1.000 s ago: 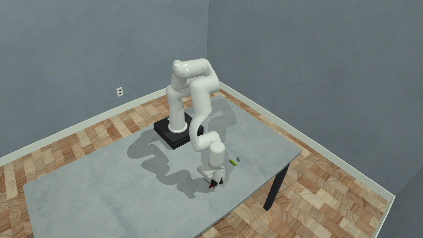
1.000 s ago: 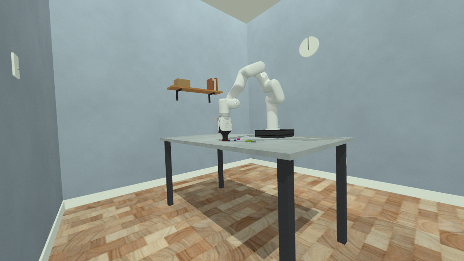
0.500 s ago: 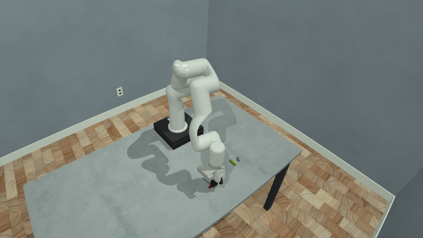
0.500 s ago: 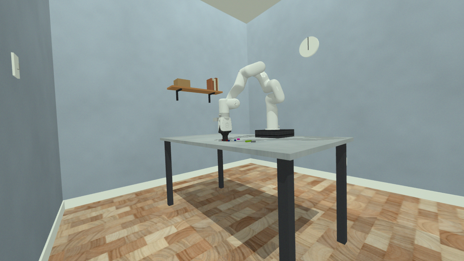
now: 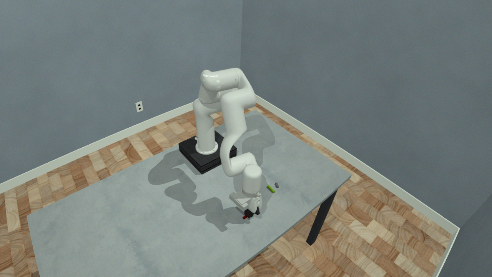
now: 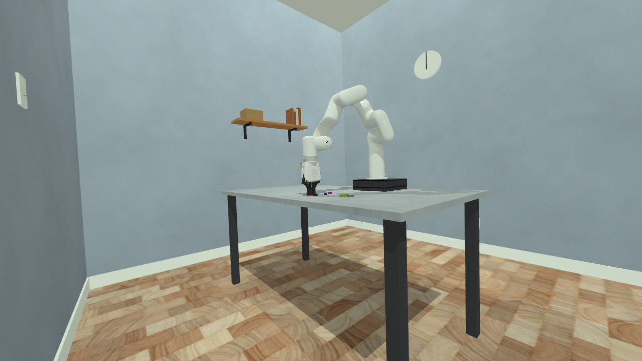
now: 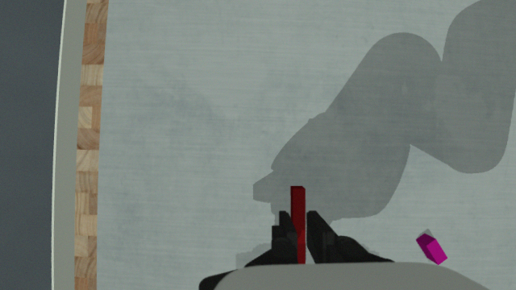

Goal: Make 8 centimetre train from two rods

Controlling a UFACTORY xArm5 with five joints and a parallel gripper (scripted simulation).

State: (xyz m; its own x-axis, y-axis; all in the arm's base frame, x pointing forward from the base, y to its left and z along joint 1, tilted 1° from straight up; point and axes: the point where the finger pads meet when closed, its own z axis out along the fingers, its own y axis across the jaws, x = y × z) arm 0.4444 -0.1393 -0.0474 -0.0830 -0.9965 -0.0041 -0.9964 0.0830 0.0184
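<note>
The red rod lies 20 mm below my hand. From my hand the other things lie so: lime rod: 200 mm to the left, 20 mm below, 20 mm behind; then magenta rod: 110 mm behind, 30 mm to the left, 20 mm below; then grey rod: 240 mm to the left, 20 mm below, 20 mm behind.
</note>
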